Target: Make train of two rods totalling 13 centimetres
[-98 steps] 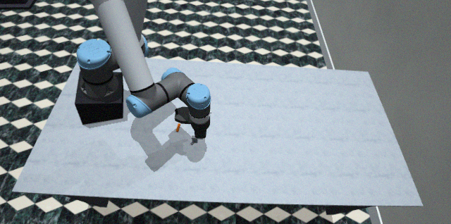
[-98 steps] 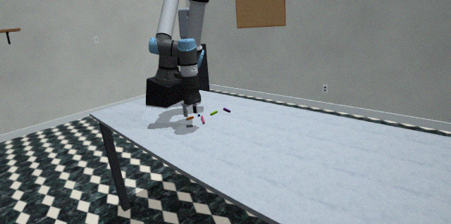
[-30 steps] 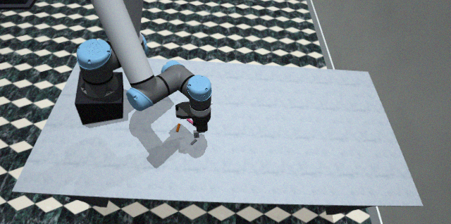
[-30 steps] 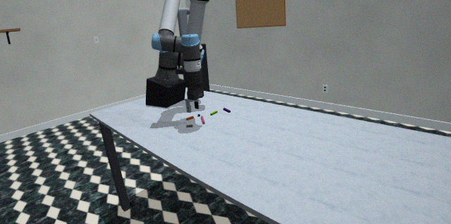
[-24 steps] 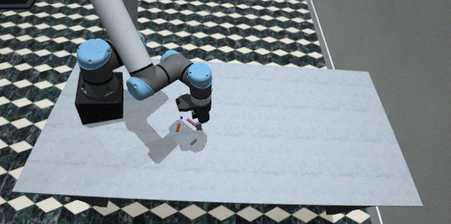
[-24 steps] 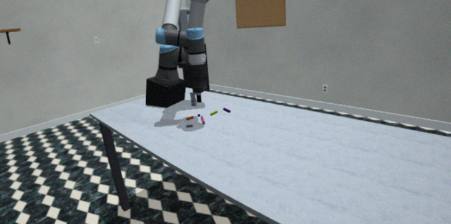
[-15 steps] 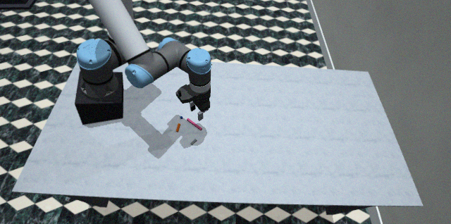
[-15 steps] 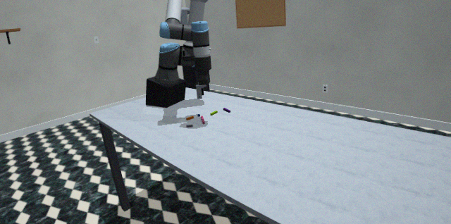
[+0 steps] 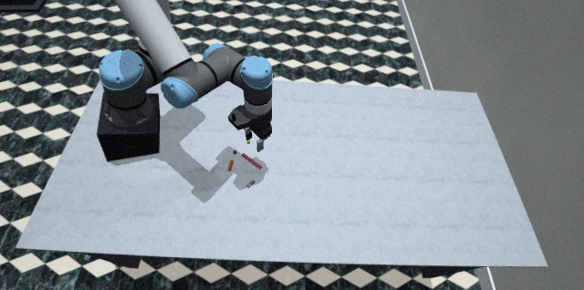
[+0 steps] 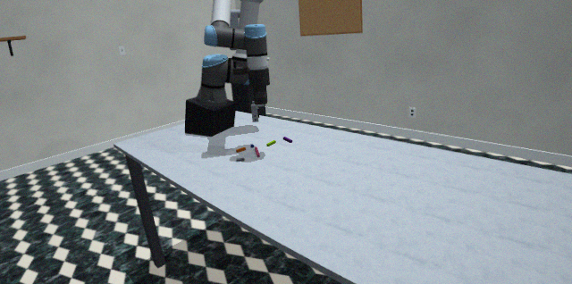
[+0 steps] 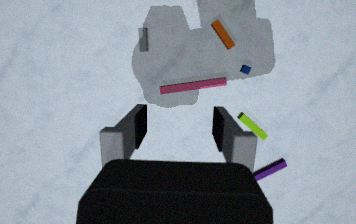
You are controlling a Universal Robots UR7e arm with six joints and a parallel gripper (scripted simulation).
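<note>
The orange rod lies 15 cm below my hand, 9 cm behind it and 1 cm to the right of it. Also, from my hand: small blue rod (15 cm below, 8 cm behind, 4 cm to the left); pink rod (15 cm below, 2 cm behind, 1 cm to the left); grey rod (15 cm below, 8 cm to the right, 2 cm behind).
</note>
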